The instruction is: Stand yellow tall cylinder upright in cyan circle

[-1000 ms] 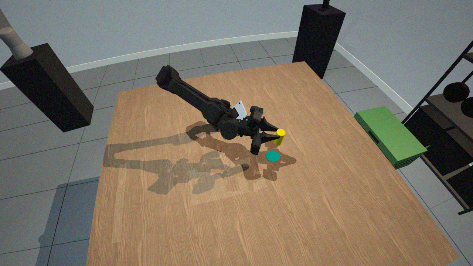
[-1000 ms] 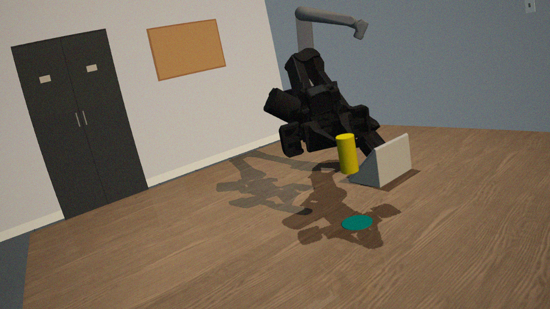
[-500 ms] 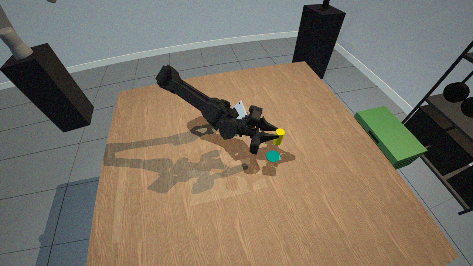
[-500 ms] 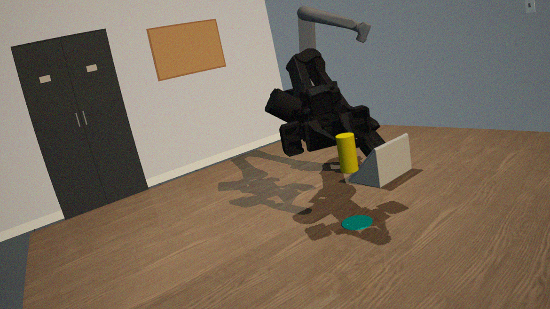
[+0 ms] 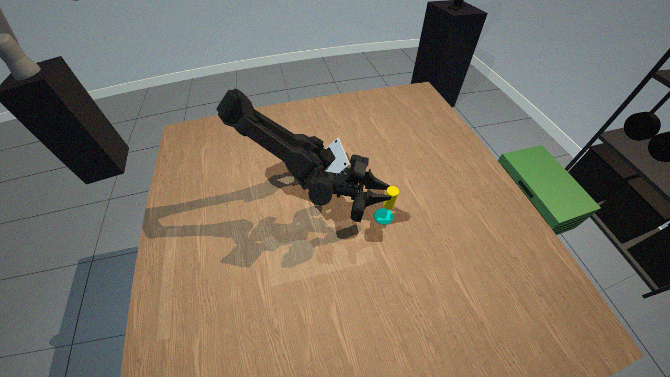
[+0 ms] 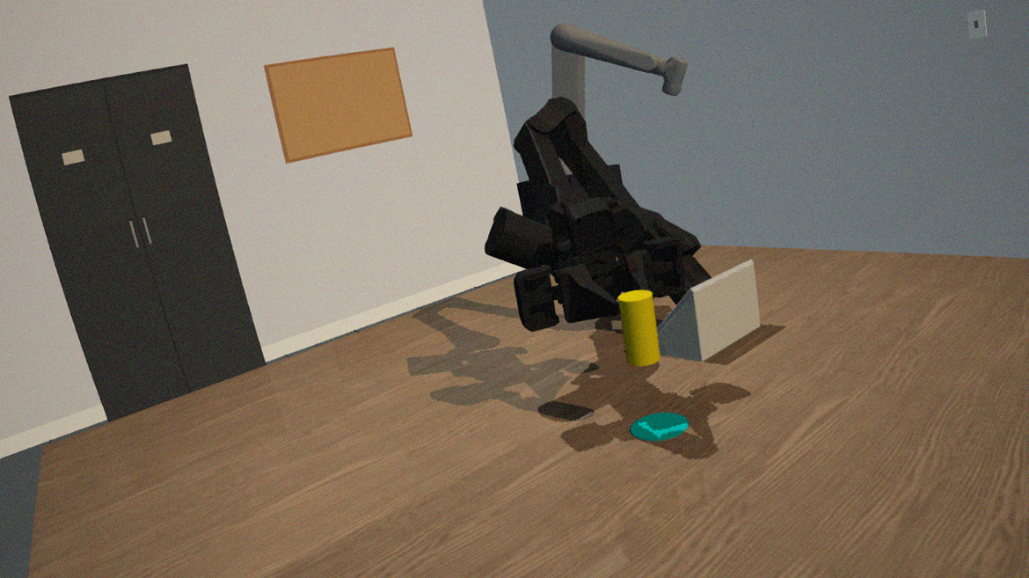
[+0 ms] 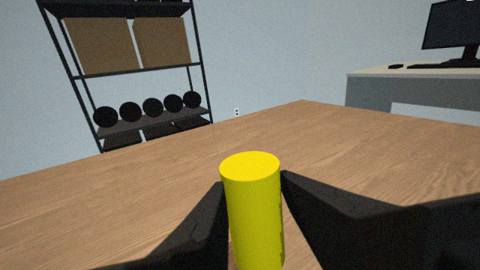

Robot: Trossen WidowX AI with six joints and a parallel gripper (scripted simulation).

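Right now my gripper tip is 13 cm above the cyan circle and 1 cm past it.
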